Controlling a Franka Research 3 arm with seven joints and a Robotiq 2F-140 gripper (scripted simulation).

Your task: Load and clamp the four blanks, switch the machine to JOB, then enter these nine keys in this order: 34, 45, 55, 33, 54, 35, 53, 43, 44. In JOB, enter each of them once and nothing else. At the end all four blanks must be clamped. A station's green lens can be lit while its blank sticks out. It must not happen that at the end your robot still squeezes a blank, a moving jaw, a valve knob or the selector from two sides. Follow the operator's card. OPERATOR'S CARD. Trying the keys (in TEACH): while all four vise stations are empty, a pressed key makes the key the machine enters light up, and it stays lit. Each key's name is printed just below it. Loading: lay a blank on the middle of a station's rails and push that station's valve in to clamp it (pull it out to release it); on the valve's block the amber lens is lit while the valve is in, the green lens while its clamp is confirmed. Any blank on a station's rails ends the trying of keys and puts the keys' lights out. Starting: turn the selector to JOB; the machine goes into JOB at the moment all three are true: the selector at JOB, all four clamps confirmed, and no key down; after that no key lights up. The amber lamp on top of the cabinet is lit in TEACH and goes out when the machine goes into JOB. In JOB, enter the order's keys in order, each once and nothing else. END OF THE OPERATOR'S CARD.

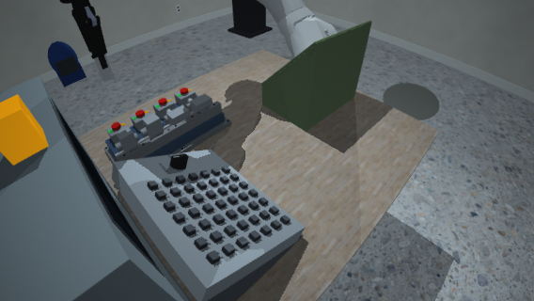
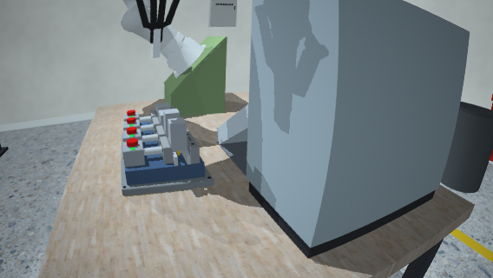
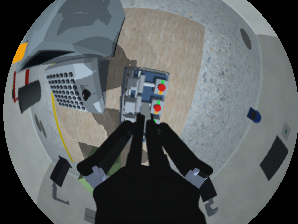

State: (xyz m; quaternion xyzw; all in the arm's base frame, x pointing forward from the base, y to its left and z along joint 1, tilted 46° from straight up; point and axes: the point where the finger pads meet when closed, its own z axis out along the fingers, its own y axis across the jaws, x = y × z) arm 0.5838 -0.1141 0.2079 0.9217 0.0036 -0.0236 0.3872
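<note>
My hand is 20 mm past the black selector knob, 240 mm to the right of it and 180 mm above it. Round my hand: grey keypad (10 mm ahead, 350 mm to the left, 230 mm below); key (10 mm behind, 430 mm to the left, 190 mm below).
</note>
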